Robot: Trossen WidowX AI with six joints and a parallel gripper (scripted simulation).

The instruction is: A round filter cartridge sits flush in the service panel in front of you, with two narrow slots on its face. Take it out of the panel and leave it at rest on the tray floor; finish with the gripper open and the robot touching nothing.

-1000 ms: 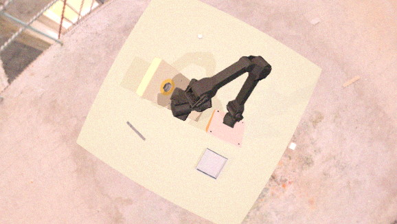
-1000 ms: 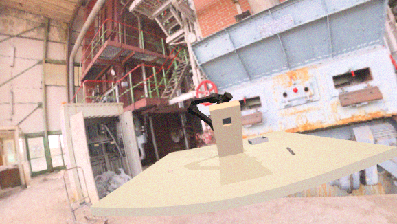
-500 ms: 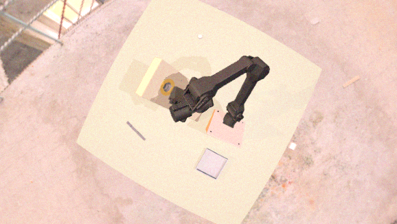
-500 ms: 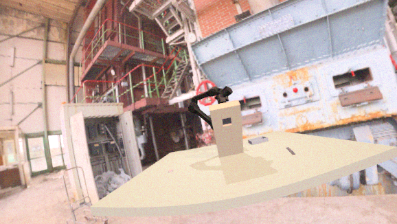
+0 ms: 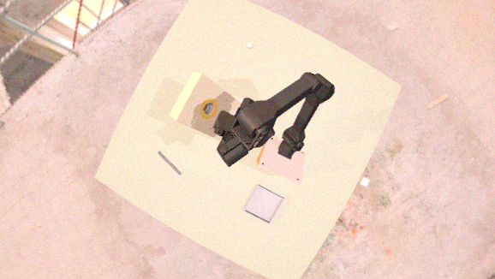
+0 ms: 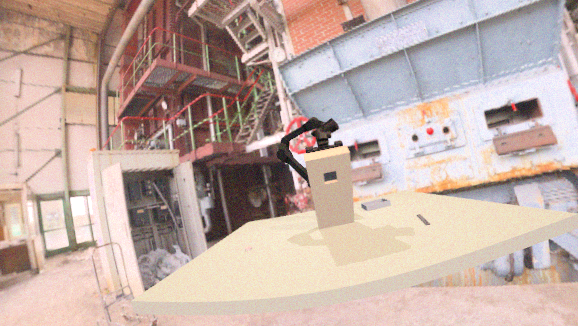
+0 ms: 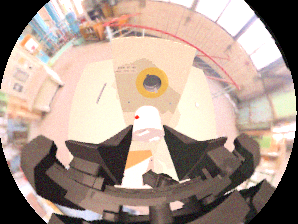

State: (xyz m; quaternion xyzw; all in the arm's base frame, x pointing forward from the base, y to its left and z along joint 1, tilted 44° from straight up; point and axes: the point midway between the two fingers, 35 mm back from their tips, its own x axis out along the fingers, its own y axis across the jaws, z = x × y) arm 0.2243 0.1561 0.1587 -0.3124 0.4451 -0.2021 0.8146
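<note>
The tray lies 31 cm below my gripper tip, 29 cm behind it and 28 cm to the left of it. The rest, counted from my gripper tip: round filter cartridge: right at my gripper tip.
</note>
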